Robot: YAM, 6 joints.
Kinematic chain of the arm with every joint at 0, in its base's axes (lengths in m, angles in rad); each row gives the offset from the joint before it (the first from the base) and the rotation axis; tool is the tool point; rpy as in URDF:
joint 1: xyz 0 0 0.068 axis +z
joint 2: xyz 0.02 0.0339 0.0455 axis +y
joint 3: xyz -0.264 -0.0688 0 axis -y
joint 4: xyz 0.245 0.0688 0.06 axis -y
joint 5: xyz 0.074 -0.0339 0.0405 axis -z
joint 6: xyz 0.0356 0 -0.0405 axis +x
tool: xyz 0 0 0 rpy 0 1.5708 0
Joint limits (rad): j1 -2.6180..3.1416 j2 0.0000..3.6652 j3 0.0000..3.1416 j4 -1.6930..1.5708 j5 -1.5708..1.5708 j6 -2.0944..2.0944
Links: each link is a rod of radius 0.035 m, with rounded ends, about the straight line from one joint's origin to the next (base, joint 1, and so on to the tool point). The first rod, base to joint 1, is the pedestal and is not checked.
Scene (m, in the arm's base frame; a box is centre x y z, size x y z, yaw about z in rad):
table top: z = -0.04
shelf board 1: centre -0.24 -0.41 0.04 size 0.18 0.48 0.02 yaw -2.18
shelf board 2: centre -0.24 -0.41 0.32 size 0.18 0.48 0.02 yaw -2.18
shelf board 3: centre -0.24 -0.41 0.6 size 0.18 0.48 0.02 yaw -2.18
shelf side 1: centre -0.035 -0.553 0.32 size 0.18 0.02 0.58 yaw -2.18
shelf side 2: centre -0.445 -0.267 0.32 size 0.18 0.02 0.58 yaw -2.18
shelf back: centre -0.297 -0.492 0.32 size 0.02 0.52 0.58 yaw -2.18
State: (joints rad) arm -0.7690 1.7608 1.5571 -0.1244 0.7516 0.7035
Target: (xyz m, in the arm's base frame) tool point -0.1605 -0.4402 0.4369
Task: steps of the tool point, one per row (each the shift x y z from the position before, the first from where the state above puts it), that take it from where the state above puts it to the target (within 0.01 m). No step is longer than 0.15 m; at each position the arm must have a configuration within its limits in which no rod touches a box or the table.
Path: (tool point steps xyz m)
1: -0.0918 -0.0326 0.0264
2: -0.0918 -0.0066 0.0234
3: -0.0845 0.0174 0.0203
4: -0.0714 0.0372 0.0171
5: -0.0280 -0.0538 0.0118
6: -0.0349 -0.0505 -0.0001
7: -0.0406 -0.0441 -0.0117

